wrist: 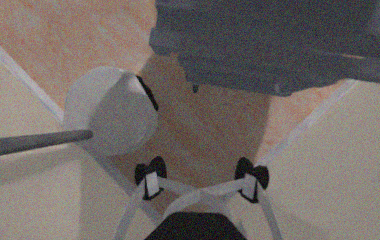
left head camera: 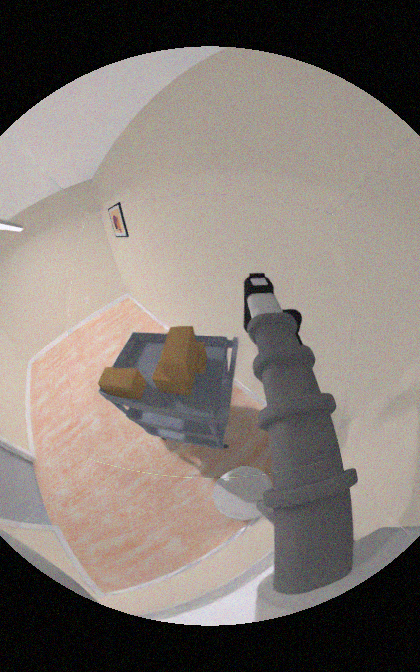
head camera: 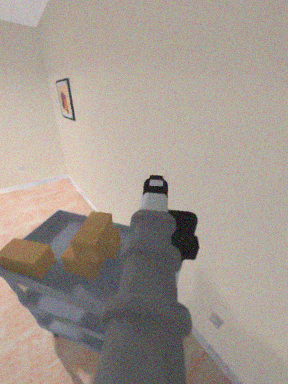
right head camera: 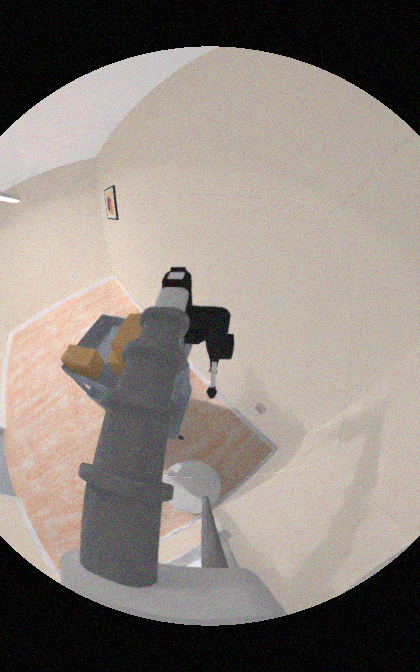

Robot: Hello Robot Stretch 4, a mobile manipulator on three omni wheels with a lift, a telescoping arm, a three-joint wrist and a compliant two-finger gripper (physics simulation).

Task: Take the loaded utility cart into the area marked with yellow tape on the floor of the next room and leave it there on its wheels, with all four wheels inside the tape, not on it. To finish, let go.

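Places are measured from the robot's base along level axes (x back, y right, z up), in metres.
Where they show: gripper, between the fingertips: point(wrist: 200, 170); robot's base, origin of its link: point(wrist: 120, 112).
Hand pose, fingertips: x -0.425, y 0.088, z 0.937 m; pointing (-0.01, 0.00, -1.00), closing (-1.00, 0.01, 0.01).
Each offset is from my fingertips to the top centre of the thing.
The grey-blue utility cart point(head camera: 56, 235) point(left head camera: 210, 390) point(right head camera: 181, 400) point(wrist: 260, 45) stands upright on the wood-look floor, left of my arm, near the wall. One tan box @(dx -0.105, dy -0.699, dz -0.053 m) point(head camera: 27, 257) point(left head camera: 122, 382) point(right head camera: 82, 360) lies at its left rim. A pile of tan boxes @(dx -0.195, dy -0.364, dz +0.065 m) point(head camera: 92, 245) point(left head camera: 175, 360) point(right head camera: 126, 336) lies in the middle of its top tray. My gripper point(right head camera: 212, 392) point(wrist: 200, 170) is open and empty, with floor showing between its fingertips, apart from the cart. My arm hides part of the cart in the head and right head views. Yellow tape does not show.
The beige wall point(head camera: 200, 125) point(left head camera: 300, 225) point(right head camera: 300, 275) runs along the right and bears a framed picture point(head camera: 65, 99) point(left head camera: 118, 220) point(right head camera: 111, 202). My round base point(left head camera: 243, 492) point(right head camera: 193, 486) point(wrist: 110, 112) stands near a floor corner. A grey opening point(left head camera: 20, 490) is at the left.
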